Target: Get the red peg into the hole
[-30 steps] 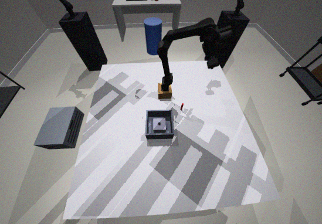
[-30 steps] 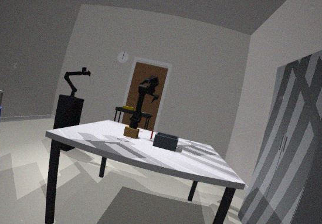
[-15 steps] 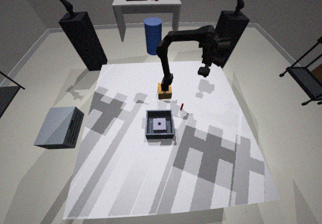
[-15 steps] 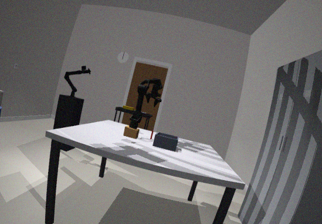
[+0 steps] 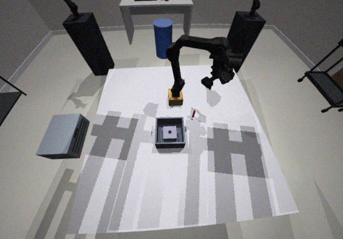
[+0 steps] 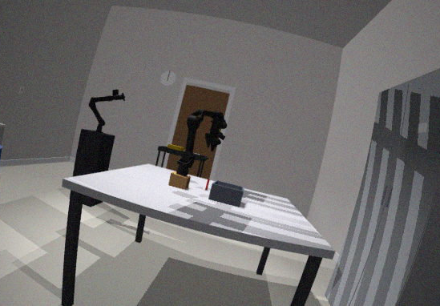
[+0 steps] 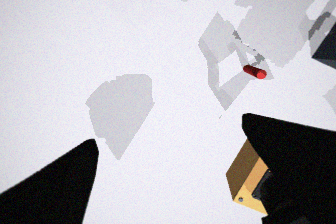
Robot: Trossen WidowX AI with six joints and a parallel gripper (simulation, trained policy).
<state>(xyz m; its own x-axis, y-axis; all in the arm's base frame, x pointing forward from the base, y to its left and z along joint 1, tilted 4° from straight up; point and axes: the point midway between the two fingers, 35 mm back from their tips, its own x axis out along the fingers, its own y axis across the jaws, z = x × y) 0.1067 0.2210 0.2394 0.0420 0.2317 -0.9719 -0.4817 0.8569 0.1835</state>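
Now: gripper tip 240 mm above the red peg, 110 mm to the left of it and 50 mm short of it. The rest, counted from my gripper tip: dark grey box (300 mm to the right, 250 mm below, 200 mm ahead); light plate (300 mm to the right, 230 mm below, 200 mm ahead).
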